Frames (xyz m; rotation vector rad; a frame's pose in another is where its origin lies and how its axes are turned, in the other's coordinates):
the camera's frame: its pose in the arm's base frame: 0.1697 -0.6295 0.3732 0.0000 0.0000 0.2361
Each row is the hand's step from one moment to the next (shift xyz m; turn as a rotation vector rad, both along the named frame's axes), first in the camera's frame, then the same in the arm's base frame.
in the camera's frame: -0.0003 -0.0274 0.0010 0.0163 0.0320 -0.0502
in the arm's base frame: 0.0061 -0.0267 0.0010 0.0084 0.0349 -0.0502
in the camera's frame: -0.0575 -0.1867 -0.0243 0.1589 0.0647 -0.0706
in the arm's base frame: -0.0122 -0.1950 -0.0243 0.1394 0.1001 -0.0706
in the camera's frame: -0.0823 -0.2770 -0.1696 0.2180 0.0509 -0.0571
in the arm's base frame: -0.0152 -0.2886 -0.1696 0.2000 0.1005 -0.0571
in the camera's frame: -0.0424 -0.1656 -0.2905 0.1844 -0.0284 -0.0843
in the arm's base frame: -0.0025 -0.1709 -0.2905 0.1859 0.0155 -0.0843
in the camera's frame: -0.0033 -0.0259 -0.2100 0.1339 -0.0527 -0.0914
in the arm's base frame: 0.0028 -0.0260 -0.2100 0.1425 -0.0199 -0.0914
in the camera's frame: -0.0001 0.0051 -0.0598 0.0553 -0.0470 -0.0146
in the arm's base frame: -0.0013 0.0049 -0.0598 0.0648 -0.0328 -0.0146
